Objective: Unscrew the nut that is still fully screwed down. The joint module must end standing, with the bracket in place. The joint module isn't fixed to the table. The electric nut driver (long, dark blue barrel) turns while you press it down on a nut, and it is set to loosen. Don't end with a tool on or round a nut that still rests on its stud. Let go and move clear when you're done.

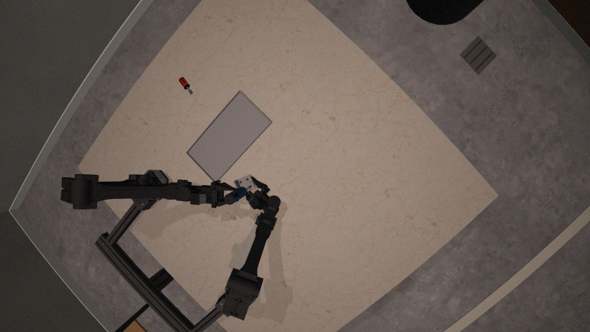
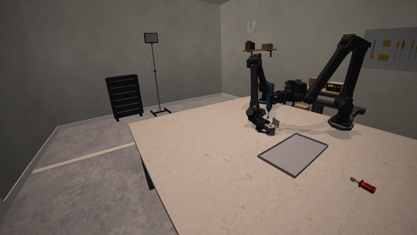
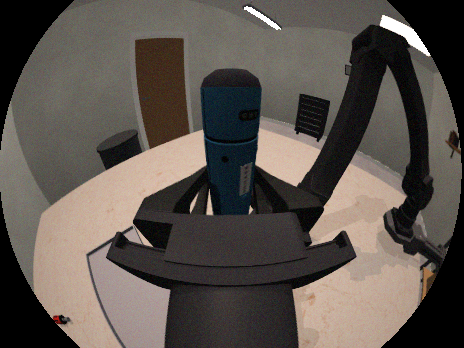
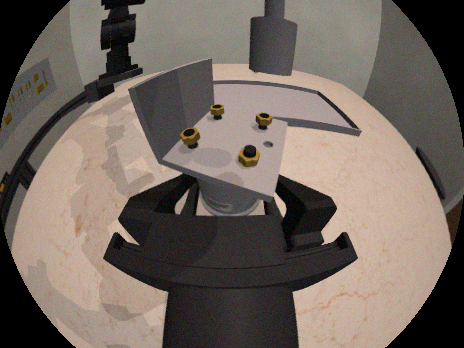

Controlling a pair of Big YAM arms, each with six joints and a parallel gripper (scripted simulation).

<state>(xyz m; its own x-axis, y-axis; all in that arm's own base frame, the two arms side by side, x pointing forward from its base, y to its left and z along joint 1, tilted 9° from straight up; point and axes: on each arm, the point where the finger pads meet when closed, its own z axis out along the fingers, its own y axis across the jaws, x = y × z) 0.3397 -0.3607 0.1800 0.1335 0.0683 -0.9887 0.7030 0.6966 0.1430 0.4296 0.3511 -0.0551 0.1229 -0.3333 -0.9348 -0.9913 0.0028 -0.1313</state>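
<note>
Now: the joint module 10 mm above my right hand. Also, from my right hand: flat grey tray 50 mm ahead, 240 mm to the left, 20 mm below; red-handled screwdriver 50 mm ahead, 580 mm to the left, 10 mm below; grey bracket 50 mm above.
</note>
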